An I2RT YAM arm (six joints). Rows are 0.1 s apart.
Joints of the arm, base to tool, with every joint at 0 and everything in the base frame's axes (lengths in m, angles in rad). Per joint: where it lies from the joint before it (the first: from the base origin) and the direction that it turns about. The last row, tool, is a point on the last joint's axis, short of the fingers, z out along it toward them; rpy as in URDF.
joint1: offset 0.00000 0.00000 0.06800 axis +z
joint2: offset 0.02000 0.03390 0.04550 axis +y
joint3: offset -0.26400 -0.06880 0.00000 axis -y
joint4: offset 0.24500 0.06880 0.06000 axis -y
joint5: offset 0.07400 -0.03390 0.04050 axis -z
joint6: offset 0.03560 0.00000 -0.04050 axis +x
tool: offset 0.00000 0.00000 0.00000 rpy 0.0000 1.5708 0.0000
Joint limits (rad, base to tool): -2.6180..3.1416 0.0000..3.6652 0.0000..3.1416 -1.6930..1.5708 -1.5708..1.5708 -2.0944..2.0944
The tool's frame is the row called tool.
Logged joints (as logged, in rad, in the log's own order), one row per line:
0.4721, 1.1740, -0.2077, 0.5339, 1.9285, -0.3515
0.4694, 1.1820, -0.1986, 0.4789, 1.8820, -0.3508
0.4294, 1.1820, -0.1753, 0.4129, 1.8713, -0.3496
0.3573, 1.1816, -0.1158, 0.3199, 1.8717, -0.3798
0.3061, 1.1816, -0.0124, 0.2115, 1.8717, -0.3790
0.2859, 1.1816, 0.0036, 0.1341, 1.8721, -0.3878
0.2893, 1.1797, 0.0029, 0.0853, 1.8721, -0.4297
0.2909, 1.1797, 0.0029, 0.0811, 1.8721, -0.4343
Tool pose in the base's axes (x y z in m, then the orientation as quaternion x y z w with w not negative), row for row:
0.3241, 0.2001, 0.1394, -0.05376, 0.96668, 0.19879, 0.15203
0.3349, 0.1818, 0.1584, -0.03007, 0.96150, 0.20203, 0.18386
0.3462, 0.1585, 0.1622, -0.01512, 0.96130, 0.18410, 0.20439
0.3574, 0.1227, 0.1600, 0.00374, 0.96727, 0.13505, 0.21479
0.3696, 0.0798, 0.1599, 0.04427, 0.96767, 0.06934, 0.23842
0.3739, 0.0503, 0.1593, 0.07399, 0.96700, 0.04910, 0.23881
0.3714, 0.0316, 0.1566, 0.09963, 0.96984, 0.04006, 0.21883
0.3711, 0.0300, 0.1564, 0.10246, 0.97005, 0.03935, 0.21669
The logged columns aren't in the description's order. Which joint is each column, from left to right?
Columns, left to right: joint6, joint3, joint5, joint1, joint2, joint4.
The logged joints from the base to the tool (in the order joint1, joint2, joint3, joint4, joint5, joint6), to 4 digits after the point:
0.5339, 1.9285, 1.1740, -0.3515, -0.2077, 0.4721
0.4789, 1.8820, 1.1820, -0.3508, -0.1986, 0.4694
0.4129, 1.8713, 1.1820, -0.3496, -0.1753, 0.4294
0.3199, 1.8717, 1.1816, -0.3798, -0.1158, 0.3573
0.2115, 1.8717, 1.1816, -0.3790, -0.0124, 0.3061
0.1341, 1.8721, 1.1816, -0.3878, 0.0036, 0.2859
0.0853, 1.8721, 1.1797, -0.4297, 0.0029, 0.2893
0.0811, 1.8721, 1.1797, -0.4343, 0.0029, 0.2909

